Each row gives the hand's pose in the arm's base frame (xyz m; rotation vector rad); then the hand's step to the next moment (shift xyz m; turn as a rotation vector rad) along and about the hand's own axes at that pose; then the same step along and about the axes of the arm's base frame.
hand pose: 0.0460 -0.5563 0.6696 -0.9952 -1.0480 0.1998
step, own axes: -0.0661 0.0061 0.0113 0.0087 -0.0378 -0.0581
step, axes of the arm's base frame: -0.0419 -0.0276 -0.0449 0.0396 -0.0509 0.0270
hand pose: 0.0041 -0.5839 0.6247 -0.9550 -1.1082 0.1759
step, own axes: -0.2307 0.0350 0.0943 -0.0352 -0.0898 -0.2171
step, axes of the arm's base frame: -0.1758 -0.0545 -0.1716 0.1321 -0.1967 0.0174
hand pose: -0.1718 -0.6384 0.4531 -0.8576 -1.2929 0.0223
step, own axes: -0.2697 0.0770 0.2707 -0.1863 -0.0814 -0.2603
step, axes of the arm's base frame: -0.2799 0.0746 -0.2608 0.1239 -0.2846 -0.1129
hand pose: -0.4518 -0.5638 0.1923 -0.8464 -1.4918 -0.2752
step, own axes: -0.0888 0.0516 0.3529 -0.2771 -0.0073 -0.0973
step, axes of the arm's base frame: -0.2438 0.2319 -0.1479 0.0382 -0.1591 -0.2440
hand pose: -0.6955 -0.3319 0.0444 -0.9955 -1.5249 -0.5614
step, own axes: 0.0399 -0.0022 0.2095 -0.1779 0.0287 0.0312
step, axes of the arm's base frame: -0.1160 0.1789 -0.0060 0.0007 -0.0092 -0.1827
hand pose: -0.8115 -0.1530 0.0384 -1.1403 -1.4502 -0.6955
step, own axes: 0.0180 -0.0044 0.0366 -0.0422 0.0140 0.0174
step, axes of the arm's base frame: -0.0171 0.0359 0.0101 0.0028 0.0094 -0.0467
